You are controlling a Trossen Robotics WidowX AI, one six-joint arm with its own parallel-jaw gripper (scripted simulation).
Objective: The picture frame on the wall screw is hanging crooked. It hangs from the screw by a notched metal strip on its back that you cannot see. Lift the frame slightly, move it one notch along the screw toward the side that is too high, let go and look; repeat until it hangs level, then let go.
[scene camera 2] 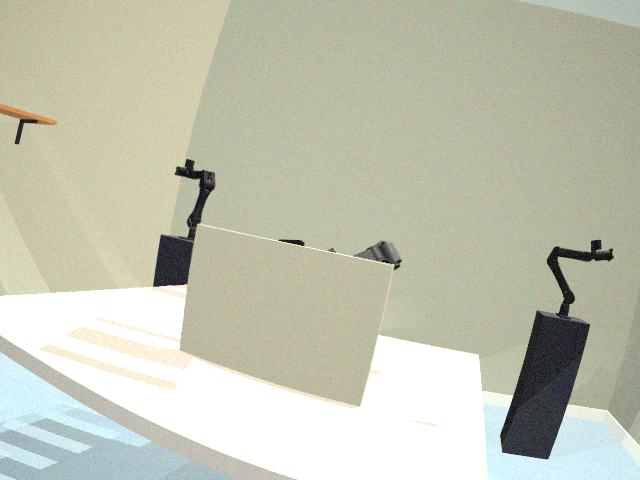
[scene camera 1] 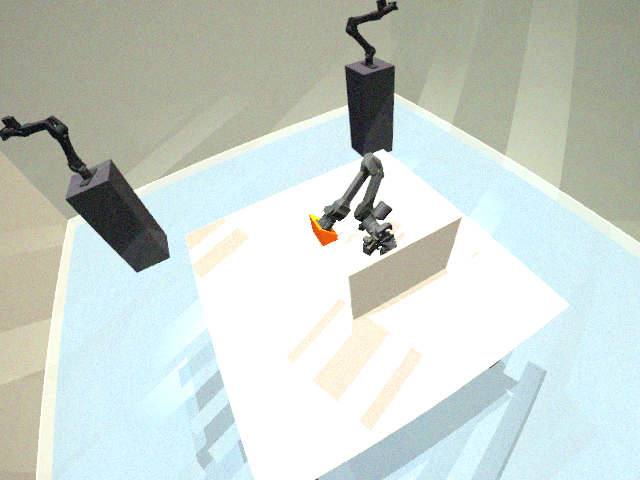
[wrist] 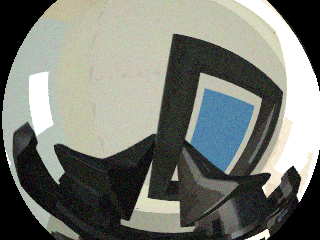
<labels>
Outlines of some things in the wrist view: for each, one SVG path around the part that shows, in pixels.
My gripper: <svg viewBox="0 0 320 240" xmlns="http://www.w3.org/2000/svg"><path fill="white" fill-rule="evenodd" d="M51 232L51 235L56 240L75 240L61 235L60 232ZM13 133L13 163L21 187L44 211L76 232L77 240L247 240L265 229L269 232L268 240L300 203L296 195L301 176L295 165L287 169L279 187L267 197L263 185L268 183L271 173L228 176L185 140L177 161L180 227L196 229L183 233L141 231L121 225L120 220L129 221L151 168L156 133L104 159L73 151L64 144L53 145L64 169L60 184L36 151L39 141L28 121Z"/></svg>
A picture frame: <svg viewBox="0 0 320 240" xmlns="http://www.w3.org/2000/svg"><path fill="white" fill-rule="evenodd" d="M179 33L173 33L171 48L169 48L163 101L161 101L155 151L153 151L148 199L180 200L179 185L177 185L179 184L177 161L180 159L181 149L183 149L185 140L188 140L189 144L196 148L201 155L207 157L209 163L215 164L215 167L227 173L228 176L251 175L253 169L259 164L261 157L267 151L269 140L271 140L273 132L275 132L277 120L279 120L281 101L283 101L283 91L277 87L276 83L273 83L272 79L264 75L263 71L260 71L259 68L251 64L251 61L245 60L243 57L236 55L236 53L219 47L219 45L195 39L195 37L179 35Z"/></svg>
</labels>
